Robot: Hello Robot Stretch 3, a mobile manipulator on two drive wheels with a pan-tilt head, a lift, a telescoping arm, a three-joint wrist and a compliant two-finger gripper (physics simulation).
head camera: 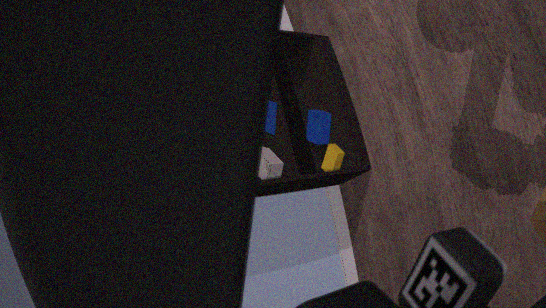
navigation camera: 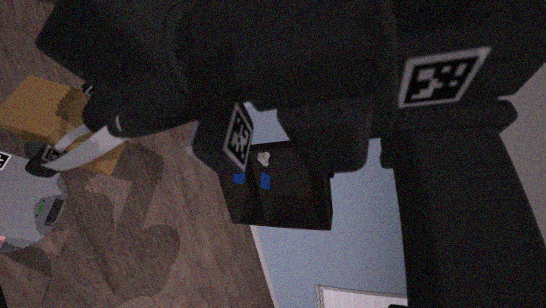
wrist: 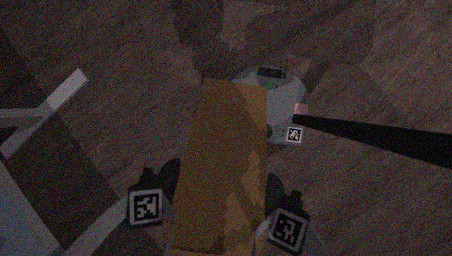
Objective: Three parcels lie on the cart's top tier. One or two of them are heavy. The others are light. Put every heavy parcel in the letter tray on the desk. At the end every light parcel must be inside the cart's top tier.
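Places are measured from the robot's base along level axes (x right, y back, z down), in millimetres.
Pixels of known places: gripper, fingertip midpoint: [wrist: 221, 184].
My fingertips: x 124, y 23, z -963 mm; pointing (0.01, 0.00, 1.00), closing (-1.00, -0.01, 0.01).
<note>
Behind a point stands the place of what it marks.
My gripper [navigation camera: 66, 122] @(y 23, x 124, z -963 mm) [wrist: 221, 184] @(y 23, x 124, z -963 mm) is shut on an orange-brown box-shaped parcel [navigation camera: 32, 107] @(y -10, x 119, z -1009 mm) [wrist: 225, 150] @(y 54, x 124, z -986 mm). One fingertip presses on each long side, and the parcel is held above the floor. A small piece of the parcel [head camera: 540, 214] @(y 92, x 134, z -949 mm) shows at the right edge of the head view. Near the gripper in the wrist view, a white table leg [wrist: 66, 91] stands at the left. The cart, the desk top, the letter tray and the other two parcels cannot be made out in these views.
A dark shelf unit [head camera: 348, 117] @(y 1412, x 530, z -64 mm) [navigation camera: 299, 212] @(y 1932, x 329, z -714 mm) against the blue wall holds blue, white and yellow things. My black arm or mast [head camera: 125, 150] @(y 82, x 34, z -1299 mm) covers the head view's left. My grey base [navigation camera: 25, 200] @(y 134, x 17, z -160 mm) [wrist: 285, 105] @(y 115, x -76, z -160 mm) is on the wood floor, with the black mast [wrist: 375, 137] @(y 65, x -116, z -756 mm) beside it.
</note>
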